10 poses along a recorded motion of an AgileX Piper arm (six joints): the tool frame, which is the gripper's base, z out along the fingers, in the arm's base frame.
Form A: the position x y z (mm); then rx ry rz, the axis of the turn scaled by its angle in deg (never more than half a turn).
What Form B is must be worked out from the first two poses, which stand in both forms.
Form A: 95 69 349 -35.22 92.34 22.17
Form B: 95 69 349 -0.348 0.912 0.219 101.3
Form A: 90 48 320 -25.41 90.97 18.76
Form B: 90 48 320 -0.264 0.945 0.195 96.3
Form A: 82 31 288 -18.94 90.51 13.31
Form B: 82 31 288 -0.203 0.969 0.142 93.4
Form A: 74 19 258 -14.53 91.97 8.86
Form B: 74 19 258 -0.155 0.983 0.095 93.5
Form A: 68 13 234 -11.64 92.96 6.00
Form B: 68 13 234 -0.124 0.990 0.064 93.9
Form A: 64 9 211 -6.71 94.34 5.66
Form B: 64 9 211 -0.071 0.996 0.060 94.7
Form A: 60 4 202 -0.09 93.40 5.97
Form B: 60 4 202 -0.001 0.998 0.064 93.6
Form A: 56 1 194 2.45 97.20 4.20
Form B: 56 1 194 0.025 0.999 0.043 97.3
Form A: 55 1 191 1.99 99.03 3.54
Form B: 55 1 191 0.020 0.999 0.036 99.1
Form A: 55 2 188 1.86 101.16 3.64
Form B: 55 2 188 0.018 0.999 0.036 101.2
